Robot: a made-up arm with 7 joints.
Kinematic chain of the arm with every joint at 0, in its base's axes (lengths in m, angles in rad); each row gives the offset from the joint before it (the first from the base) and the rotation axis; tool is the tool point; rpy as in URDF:
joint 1: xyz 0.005 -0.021 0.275 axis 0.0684 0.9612 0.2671
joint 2: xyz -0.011 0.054 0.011 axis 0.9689 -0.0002 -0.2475
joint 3: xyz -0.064 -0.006 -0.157 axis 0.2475 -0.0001 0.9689
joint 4: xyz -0.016 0.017 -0.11 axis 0.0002 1 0
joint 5: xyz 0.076 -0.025 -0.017 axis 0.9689 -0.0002 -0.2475
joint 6: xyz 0.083 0.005 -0.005 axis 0.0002 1 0
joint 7: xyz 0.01 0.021 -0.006 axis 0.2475 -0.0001 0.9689
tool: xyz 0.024 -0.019 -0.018 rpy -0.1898 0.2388 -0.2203
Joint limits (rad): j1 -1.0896..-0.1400 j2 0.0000..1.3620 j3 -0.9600..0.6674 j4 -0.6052..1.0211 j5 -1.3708..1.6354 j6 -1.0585..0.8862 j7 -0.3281..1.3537
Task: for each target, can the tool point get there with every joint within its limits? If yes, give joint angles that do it. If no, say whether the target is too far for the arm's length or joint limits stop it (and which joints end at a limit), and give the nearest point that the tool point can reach.
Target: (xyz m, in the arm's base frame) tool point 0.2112 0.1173 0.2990
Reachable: yes | joints -0.9465 0.9008 -0.0211 -0.4608 1.1400 0.2410 0.8354
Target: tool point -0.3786 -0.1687 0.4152
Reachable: no: joint limits stop it (at a limit: joint 1, joint 2, joint 3, joint 4, joint 5, joint 6, joint 7) | nearest point -0.0104 -0.1172 0.1537 | short by 0.455 m
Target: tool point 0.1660 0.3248 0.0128
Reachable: yes | joints -0.3172 0.7174 0.4042 0.5867 -1.0715 0.3180 0.5326
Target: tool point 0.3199 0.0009 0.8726
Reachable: no: too far | nearest point 0.1739 0.2058 0.4290 | short by 0.510 m
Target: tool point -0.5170 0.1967 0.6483
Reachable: no: too far | nearest point 0.0308 0.2071 0.4072 | short by 0.599 m
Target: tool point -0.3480 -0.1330 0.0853
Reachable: no: joint limits stop it (at a limit: joint 1, joint 3, joint 4, joint 5, joint 6) | nearest point -0.0127 -0.0963 0.1124 | short by 0.338 m
